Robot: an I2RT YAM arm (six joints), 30 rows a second.
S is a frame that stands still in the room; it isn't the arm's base.
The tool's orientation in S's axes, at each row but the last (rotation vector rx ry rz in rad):
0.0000 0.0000 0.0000
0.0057 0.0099 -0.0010
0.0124 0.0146 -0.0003
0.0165 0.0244 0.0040
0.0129 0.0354 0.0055
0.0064 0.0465 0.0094
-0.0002 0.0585 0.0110
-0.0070 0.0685 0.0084
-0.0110 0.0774 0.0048
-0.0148 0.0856 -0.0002
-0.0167 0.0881 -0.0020
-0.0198 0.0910 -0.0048
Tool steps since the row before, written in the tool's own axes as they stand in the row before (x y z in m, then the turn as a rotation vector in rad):
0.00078 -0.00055 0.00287 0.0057 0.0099 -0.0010
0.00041 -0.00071 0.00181 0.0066 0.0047 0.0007
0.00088 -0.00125 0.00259 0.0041 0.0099 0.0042
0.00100 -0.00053 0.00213 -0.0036 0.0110 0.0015
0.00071 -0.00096 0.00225 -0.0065 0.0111 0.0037
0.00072 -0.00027 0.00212 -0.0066 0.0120 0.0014
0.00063 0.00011 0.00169 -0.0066 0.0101 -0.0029
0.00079 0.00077 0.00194 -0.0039 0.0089 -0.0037
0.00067 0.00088 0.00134 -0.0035 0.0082 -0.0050
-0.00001 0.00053 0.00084 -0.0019 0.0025 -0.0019
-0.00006 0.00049 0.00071 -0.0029 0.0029 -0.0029
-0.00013 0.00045 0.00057 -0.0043 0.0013 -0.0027
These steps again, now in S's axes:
0.00078 -0.00055 0.00287 0.0057 0.0099 -0.0010
0.00043 -0.00072 0.00180 0.0066 0.0047 0.0007
0.00092 -0.00128 0.00256 0.0042 0.0098 0.0043
0.00105 -0.00056 0.00210 -0.0036 0.0110 0.0018
0.00079 -0.00098 0.00221 -0.0064 0.0110 0.0041
0.00082 -0.00028 0.00208 -0.0066 0.0119 0.0018
0.00073 0.00012 0.00165 -0.0069 0.0100 -0.0025
0.00091 0.00079 0.00188 -0.0042 0.0088 -0.0035
0.00077 0.00090 0.00127 -0.0039 0.0081 -0.0048
0.00006 0.00054 0.00083 -0.0021 0.0025 -0.0018
0.00000 0.00050 0.00070 -0.0031 0.0029 -0.0027
-0.00008 0.00046 0.00057 -0.0045 0.0013 -0.0023

